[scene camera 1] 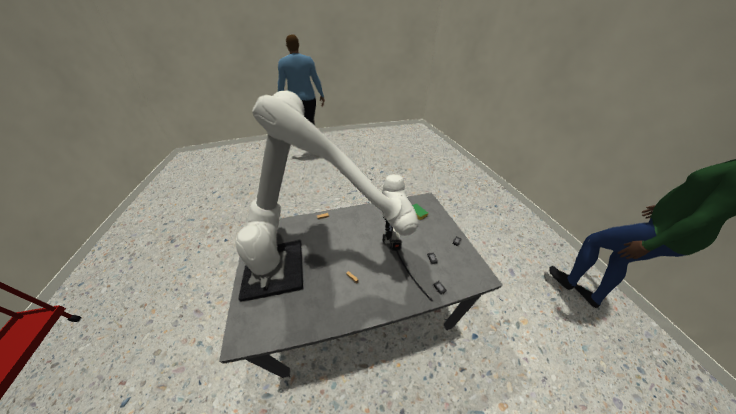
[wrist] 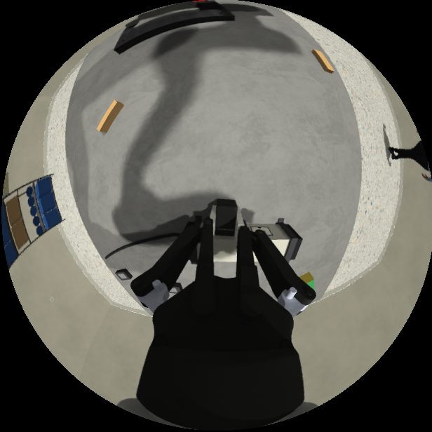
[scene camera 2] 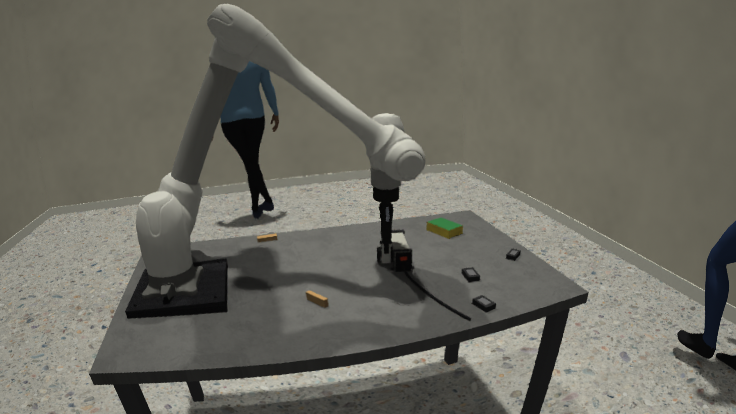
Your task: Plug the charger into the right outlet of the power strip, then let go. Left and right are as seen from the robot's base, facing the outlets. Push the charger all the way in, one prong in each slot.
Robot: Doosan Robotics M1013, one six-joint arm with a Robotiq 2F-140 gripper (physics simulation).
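Where they show: gripper, fingertip midpoint: [scene camera 1: 387,240] [scene camera 2: 385,260]; arm's base, origin of the base link: [scene camera 1: 269,268] [scene camera 2: 174,284].
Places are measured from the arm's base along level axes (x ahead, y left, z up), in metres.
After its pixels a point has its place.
Note:
The power strip [scene camera 1: 395,244] @[x 0.690, y 0.004, z 0.029 m] [scene camera 2: 400,240] @[x 0.720, y 0.107, z 0.032 m] [wrist: 284,248] is a pale block with black ends, lying on the table with its cord running off one end. In the wrist view, one outlet shows right of the fingers, on the side facing the robot's base. My gripper [scene camera 1: 387,239] @[x 0.665, y 0.078, z -0.016 m] [scene camera 2: 384,252] @[x 0.665, y 0.078, z -0.016 m] [wrist: 225,213] points down and is shut on the black charger [wrist: 226,215]. The charger is in front of the strip's right part, as seen from the base, and its far end appears close against the strip. The prongs and right outlet's slots are hidden, so I cannot tell how deep it sits.
Two orange blocks [scene camera 2: 317,298] @[x 0.429, y -0.135, z -0.004 m] [scene camera 2: 267,237] @[x 0.303, y 0.351, z -0.011 m] lie on the table [scene camera 2: 205,339] @[x 0.127, y -0.271, z -0.024 m]. A green and yellow block [scene camera 2: 444,227] @[x 0.919, y 0.233, z 0.008 m] is behind the strip. Three small dark items [scene camera 2: 470,273] @[x 0.872, y -0.105, z -0.008 m] [scene camera 2: 484,302] @[x 0.840, y -0.275, z -0.009 m] [scene camera 2: 513,253] @[x 1.071, y -0.023, z -0.009 m] lie beyond the cord [scene camera 2: 437,300] @[x 0.733, y -0.203, z -0.019 m]. Two people stand off the table.

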